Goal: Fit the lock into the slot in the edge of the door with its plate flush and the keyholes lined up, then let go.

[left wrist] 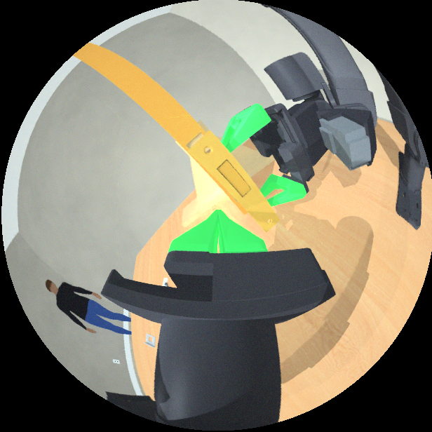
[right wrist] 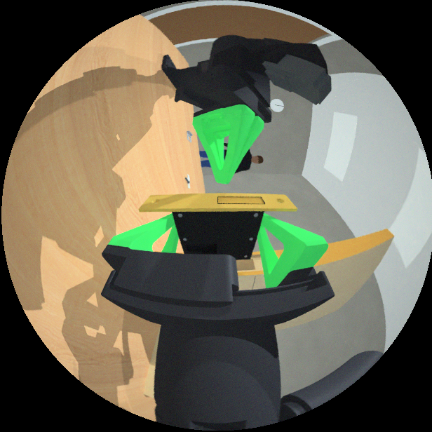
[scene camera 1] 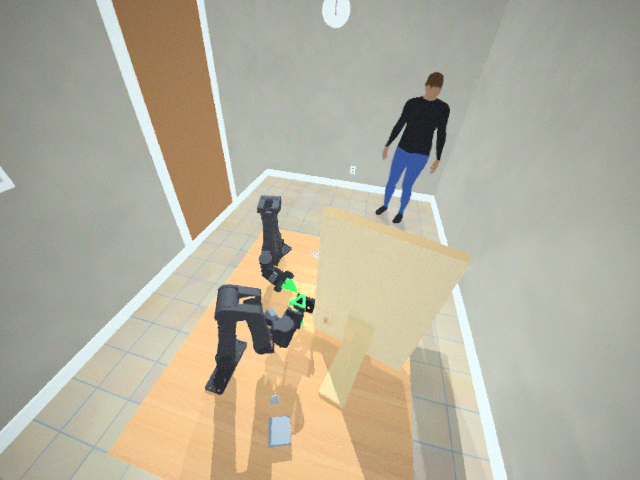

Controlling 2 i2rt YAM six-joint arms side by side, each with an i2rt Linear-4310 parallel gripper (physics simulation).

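Frame: origin at the left arm's base, x ahead, y left, z up, level; centimetres.
Where they show: left gripper, fingertip midpoint: point(scene camera 1: 299, 293); right gripper, fingertip midpoint: point(scene camera 1: 302, 300); right arm's base at its link origin: point(scene camera 1: 227, 364).
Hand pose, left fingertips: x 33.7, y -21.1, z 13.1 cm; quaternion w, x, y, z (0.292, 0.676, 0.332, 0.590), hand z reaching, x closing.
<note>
Each offset is from my left fingertips to the top centre of the thing. "spot": to the spot under its first point. Level surfaces: height alone.
The lock point(left wrist: 230, 179) point(right wrist: 215, 232) has a brass plate and a black case. My right gripper point(scene camera 1: 299, 301) point(right wrist: 217, 215) is shut on the case, with the plate beyond its fingertips. In the left wrist view the plate lies across the edge of the pale door {dx +28.9, dy +0.7, dz +47.0 cm} point(scene camera 1: 382, 289) point(left wrist: 135, 92) point(right wrist: 360, 247), shifted down along it; a pale end of the slot point(left wrist: 195, 140) shows above it. In the right wrist view the case stands outside the door. A small hole {spot: dx +15.1, dy -2.1, dz -3.7 cm} point(scene camera 1: 325, 320) shows in the door's face; keyhole alignment is hidden. My left gripper point(scene camera 1: 296, 290) point(left wrist: 218, 214) point(right wrist: 222, 183) is shut and empty, near the plate.
A slanted support board {spot: dx +30.3, dy -9.8, dz -6.4 cm} point(scene camera 1: 347, 361) props the door. A light blue block {dx +23.5, dy -39.5, dz -9.5 cm} point(scene camera 1: 280, 431) and a small grey piece {dx +16.7, dy -34.3, dz -5.5 cm} point(scene camera 1: 273, 399) lie on the wooden surface {dz -13.1 cm} point(scene camera 1: 180, 413). Another small part {dx -16.2, dy +36.1, dz -12.1 cm} point(scene camera 1: 315, 253) lies near the door's far end. A person point(scene camera 1: 421, 126) stands behind.
</note>
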